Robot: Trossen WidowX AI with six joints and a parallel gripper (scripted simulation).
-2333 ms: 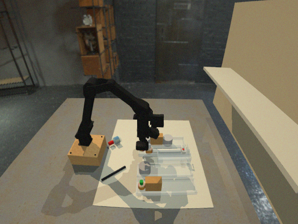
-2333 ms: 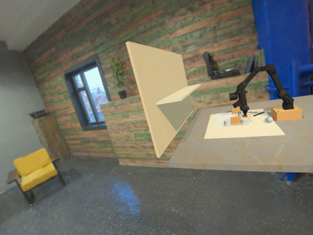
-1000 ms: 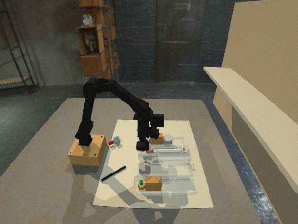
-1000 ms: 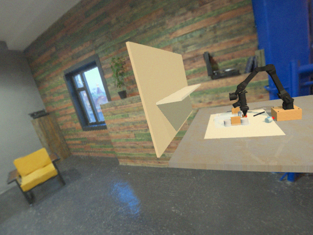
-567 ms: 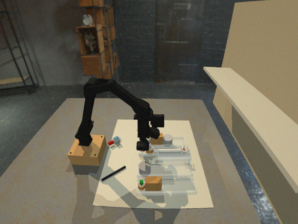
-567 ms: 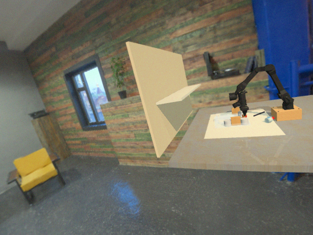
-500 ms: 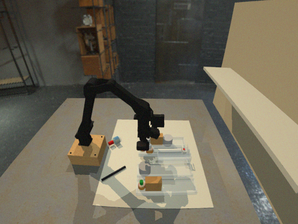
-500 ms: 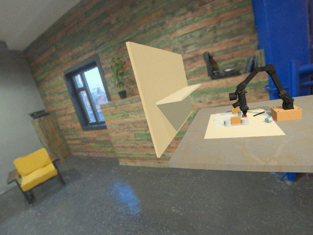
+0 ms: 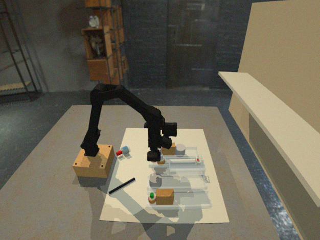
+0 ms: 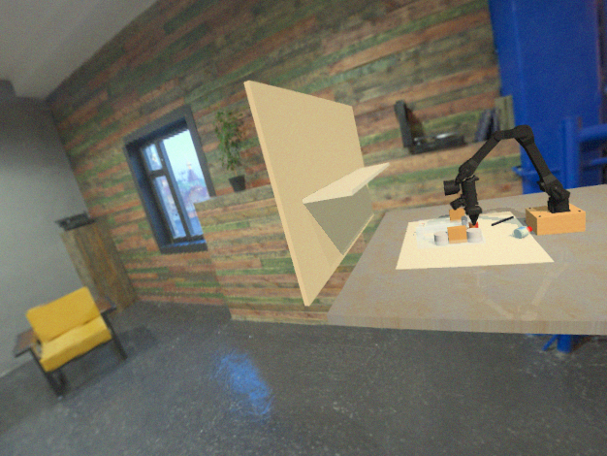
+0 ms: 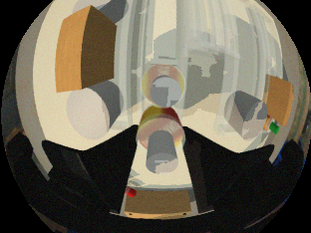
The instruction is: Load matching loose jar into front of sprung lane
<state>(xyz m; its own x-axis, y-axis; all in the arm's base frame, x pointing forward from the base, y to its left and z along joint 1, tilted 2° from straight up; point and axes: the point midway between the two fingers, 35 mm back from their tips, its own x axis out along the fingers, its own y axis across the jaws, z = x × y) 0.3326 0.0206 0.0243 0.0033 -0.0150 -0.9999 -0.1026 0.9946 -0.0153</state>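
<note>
The clear sprung lane lies 15 cm ahead of my gripper tip, 4 cm below it and 1 cm to the right of it. From my gripper tip the other things lie so: pusher plate: 15 cm ahead, 2 cm to the right, 1 cm below; black stick: 16 cm to the right, 14 cm behind, 5 cm below; red mark: 23 cm ahead, 2 cm to the right, 2 cm above.
</note>
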